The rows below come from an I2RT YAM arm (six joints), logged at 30 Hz.
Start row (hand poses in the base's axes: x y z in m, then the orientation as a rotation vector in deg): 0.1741, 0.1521, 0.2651, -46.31, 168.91, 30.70
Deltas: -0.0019, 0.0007, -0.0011, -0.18, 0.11, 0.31; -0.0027, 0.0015, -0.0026, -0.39, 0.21, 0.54; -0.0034, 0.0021, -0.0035, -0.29, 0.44, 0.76; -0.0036, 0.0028, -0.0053, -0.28, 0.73, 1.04; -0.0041, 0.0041, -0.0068, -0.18, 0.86, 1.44; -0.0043, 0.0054, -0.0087, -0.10, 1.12, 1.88; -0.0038, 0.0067, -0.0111, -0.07, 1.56, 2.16; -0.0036, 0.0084, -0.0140, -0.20, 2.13, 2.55; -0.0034, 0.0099, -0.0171, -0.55, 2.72, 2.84; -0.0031, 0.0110, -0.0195, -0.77, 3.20, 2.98; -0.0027, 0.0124, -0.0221, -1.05, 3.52, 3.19; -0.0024, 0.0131, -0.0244, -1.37, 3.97, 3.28; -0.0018, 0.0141, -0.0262, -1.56, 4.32, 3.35; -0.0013, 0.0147, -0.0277, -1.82, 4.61, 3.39; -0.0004, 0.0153, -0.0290, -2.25, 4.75, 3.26; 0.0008, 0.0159, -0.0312, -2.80, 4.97, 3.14; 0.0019, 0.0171, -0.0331, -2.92, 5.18, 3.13
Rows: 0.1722, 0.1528, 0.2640, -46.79, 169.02, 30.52; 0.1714, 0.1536, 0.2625, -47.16, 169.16, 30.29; 0.1707, 0.1542, 0.2616, -47.48, 169.27, 30.58; 0.1705, 0.1549, 0.2598, -47.90, 169.45, 30.77; 0.1700, 0.1562, 0.2583, -48.50, 169.41, 31.01; 0.1698, 0.1575, 0.2564, -49.16, 169.49, 31.30; 0.1703, 0.1588, 0.2540, -49.57, 169.80, 31.61; 0.1705, 0.1605, 0.2511, 49.99, -169.65, -31.65; 0.1707, 0.1620, 0.2480, 50.07, -168.96, -31.25; 0.1710, 0.1631, 0.2456, 50.00, -168.45, -31.03; 0.1714, 0.1645, 0.2430, 50.11, -168.04, -30.68; 0.1717, 0.1652, 0.2407, 49.98, -167.59, -30.30; 0.1723, 0.1662, 0.2389, 49.88, -167.24, -30.09; 0.1728, 0.1668, 0.2374, 49.77, -166.96, -29.77; 0.1737, 0.1674, 0.2361, 49.49, -166.92, -29.15; 0.1749, 0.1680, 0.2339, 49.18, -166.79, -28.38; 0.1760, 0.1692, 0.2320, 49.05, -166.61, -28.25
